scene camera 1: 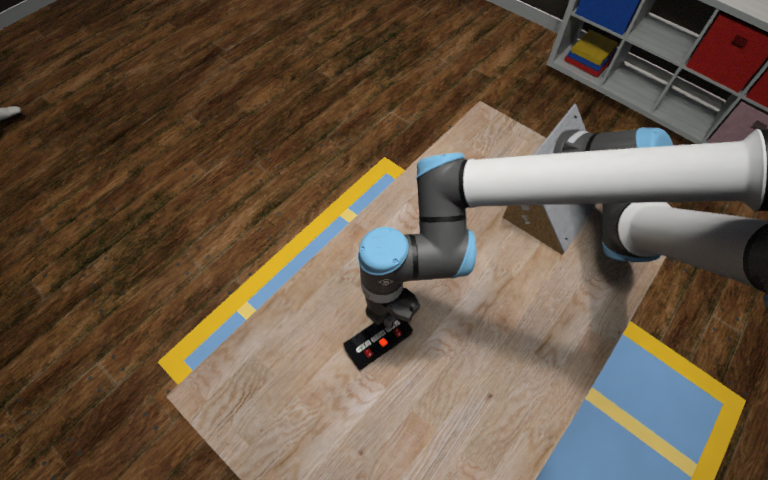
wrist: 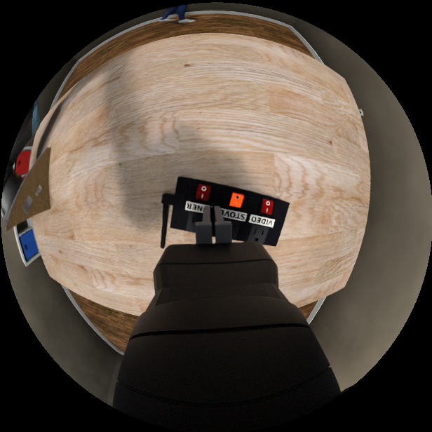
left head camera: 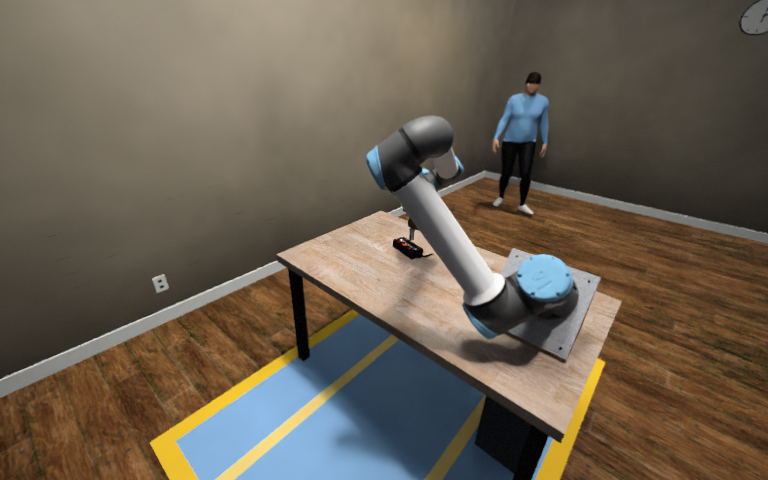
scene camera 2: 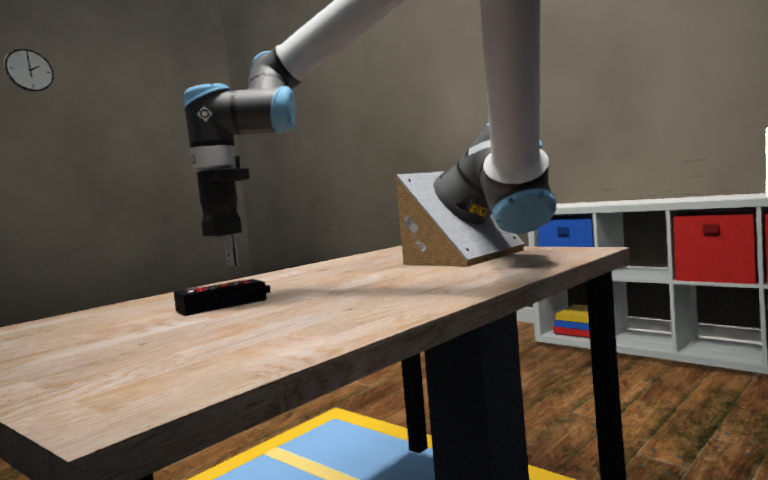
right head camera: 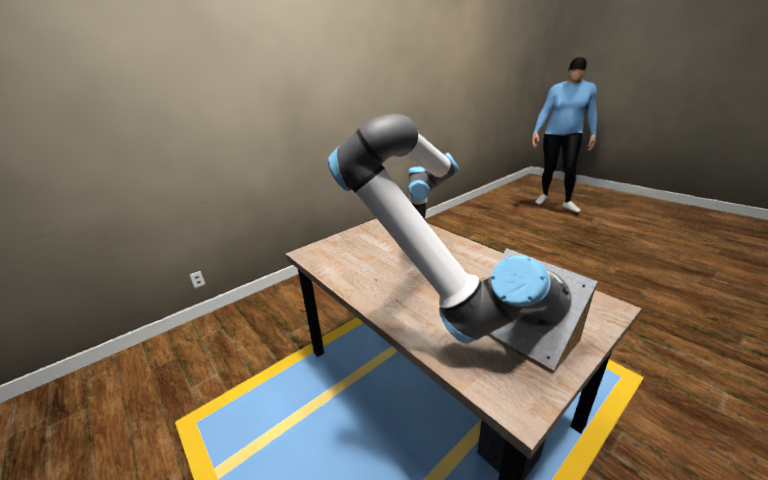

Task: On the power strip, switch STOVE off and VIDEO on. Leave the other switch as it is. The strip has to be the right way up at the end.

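Places are measured from the arm's base along level axes (x ahead, y left, z up), in centimetres.
Where they show: gripper, between the fingertips: (scene camera 1: 388, 325) (left head camera: 411, 239) (scene camera 2: 232, 265); arm's base, origin of its link: (scene camera 2: 460, 200).
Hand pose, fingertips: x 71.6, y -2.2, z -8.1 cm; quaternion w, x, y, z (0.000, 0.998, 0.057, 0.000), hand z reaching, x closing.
Each offset is from my fingertips to the centre of the thing. "spot": to the spot under its first point. Level surfaces: height alone.
The black power strip (left head camera: 416, 253) (scene camera 1: 376, 348) (scene camera 2: 220, 300) (wrist: 252, 198) lies on the table, switches facing up. In the wrist view its labels read upside down. The STOVE switch @[spot: dz -3.7, dx +3.1, dy +1.3 cm] (scene camera 1: 383, 341) (wrist: 236, 200) glows orange, so it is on. The VIDEO switch @[spot: dz -3.7, dx +8.0, dy +1.1 cm] (scene camera 1: 368, 353) (wrist: 267, 206) is dark red, unlit. The third switch @[spot: dz -3.7, dx -1.2, dy +2.1 cm] (scene camera 1: 397, 332) (wrist: 203, 192) is also dark red; its label is partly covered and shows "NER". My gripper (left head camera: 411, 238) (scene camera 2: 232, 264) (wrist: 211, 215) is shut and empty, pointing down a little above the strip, between the third and STOVE labels in the wrist view. The arm hides the strip in the right head view.
The strip's short black cord (wrist: 164, 222) sticks out at the third switch's end. The wedge-shaped robot mount (scene camera 1: 523, 220) (scene camera 2: 433, 237) stands on the table @[dz -8.2 cm] (scene camera 1: 453, 396) (scene camera 2: 169, 362). A shelf unit (scene camera 2: 673, 212) stands behind it. A person (left head camera: 523, 118) (right head camera: 568, 107) stands on the floor away from the table.
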